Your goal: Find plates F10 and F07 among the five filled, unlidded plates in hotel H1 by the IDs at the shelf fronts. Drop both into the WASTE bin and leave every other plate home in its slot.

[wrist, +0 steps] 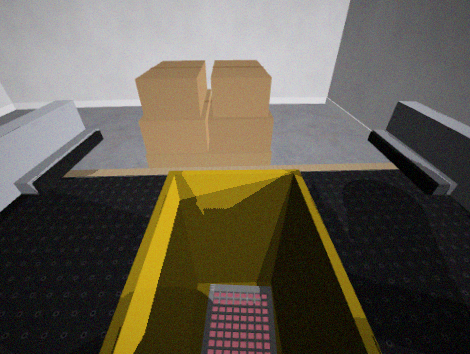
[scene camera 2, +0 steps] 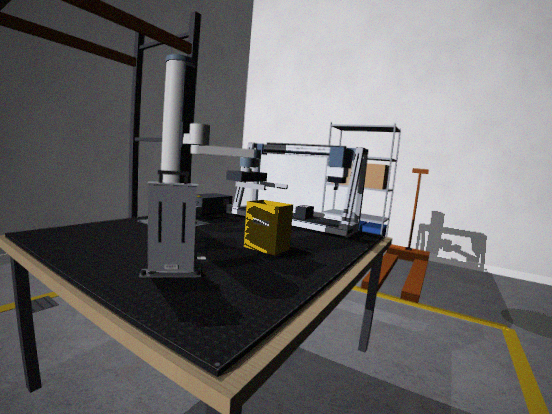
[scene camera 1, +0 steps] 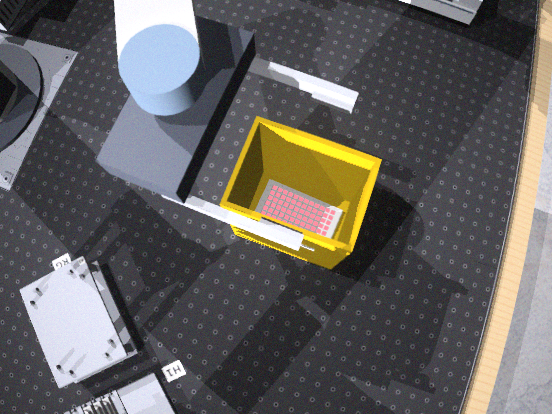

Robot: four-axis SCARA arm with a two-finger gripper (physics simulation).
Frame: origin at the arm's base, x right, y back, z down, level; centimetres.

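Seen in the pictures: gripper, fingertip midpoint: [wrist: 235, 119] [scene camera 2: 276, 187] [scene camera 1: 329, 168].
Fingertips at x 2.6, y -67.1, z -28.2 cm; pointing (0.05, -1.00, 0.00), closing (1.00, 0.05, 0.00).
Pixels of each thing's top centre, then the offset from my fingertips to it. "spot": a spot on its surface instead.
- yellow WASTE bin at its top centre: [wrist: 237, 245] [scene camera 1: 302, 181] [scene camera 2: 270, 203] dx +0.0, dy +2.5, dz +7.0 cm
- filled plate at its top centre: [wrist: 239, 339] [scene camera 1: 295, 217] dx +0.4, dy +2.4, dz +24.9 cm
- tag H1 at its top centre: [scene camera 1: 173, 371] dx +29.2, dy +12.4, dz +26.9 cm
- grey structure at a spot on its surface: [scene camera 1: 145, 395] spot: dx +34.4, dy +15.2, dz +26.2 cm
- tall grey tower at a spot on its surface: [scene camera 2: 172, 225] spot: dx +46.5, dy +7.9, dz +11.3 cm
My gripper [scene camera 1: 327, 172] [scene camera 2: 270, 185] [wrist: 235, 119] is open and empty, its two fingers spread wide above the yellow WASTE bin [scene camera 1: 367, 200] [scene camera 2: 278, 230] [wrist: 145, 260]. A filled plate [scene camera 1: 300, 207] [wrist: 241, 320] with pink wells lies low inside the bin, below the fingers and apart from them. Its ID does not show from these angles. In scene camera 1 the tag H1 [scene camera 1: 174, 370] lies beside a grey structure [scene camera 1: 145, 395] cut off by the bottom edge. The shelf-front IDs and the plates in the hotel do not show.
A pale, low stand [scene camera 1: 75, 325] with pegs lies left of the H1 tag, by a tag reading RG. A tall grey tower [scene camera 2: 172, 225] stands nearest in scene camera 2. A gantry frame [scene camera 2: 300, 149] stands behind the bin. Cardboard boxes [wrist: 175, 97] stand beyond the table edge.
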